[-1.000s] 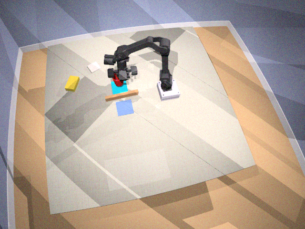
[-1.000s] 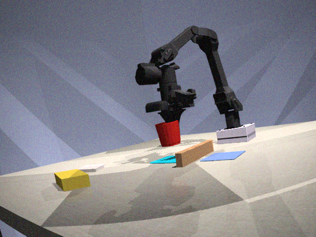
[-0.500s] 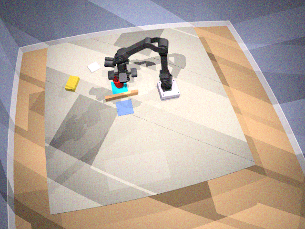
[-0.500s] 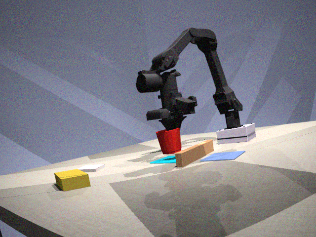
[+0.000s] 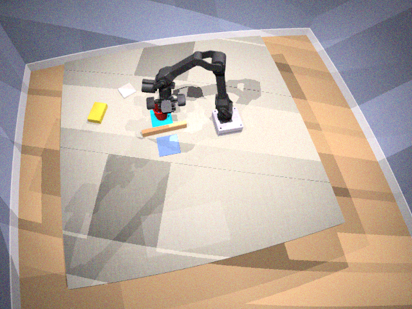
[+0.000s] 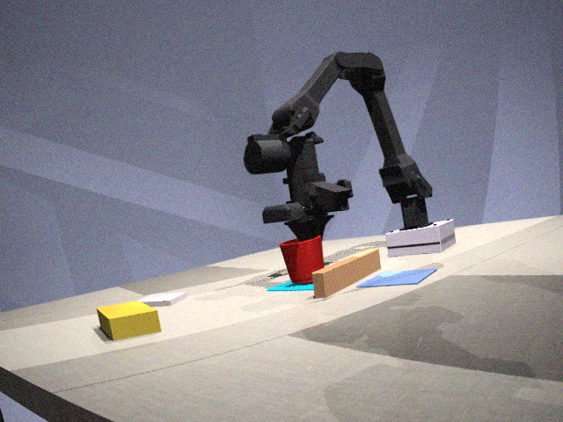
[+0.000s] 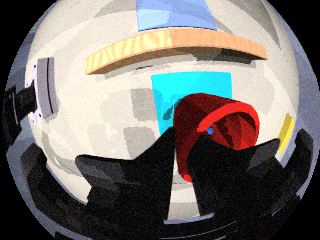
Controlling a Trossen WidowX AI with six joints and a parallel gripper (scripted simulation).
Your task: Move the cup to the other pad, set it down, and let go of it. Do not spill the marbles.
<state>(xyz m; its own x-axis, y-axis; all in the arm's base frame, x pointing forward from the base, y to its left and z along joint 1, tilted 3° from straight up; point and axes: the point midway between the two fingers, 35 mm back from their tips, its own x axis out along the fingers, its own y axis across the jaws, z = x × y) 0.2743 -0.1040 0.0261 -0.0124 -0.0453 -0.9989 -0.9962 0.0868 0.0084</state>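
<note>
The red cup lies 30 mm ahead of my gripper tip and 10 mm to the right of it. The rest, counted from my gripper tip: brown wooden bar (80 mm to the left, 30 mm below, 30 mm ahead); cyan pad (50 mm below, 30 mm ahead); blue pad (170 mm to the left, 50 mm below, 30 mm ahead).
</note>
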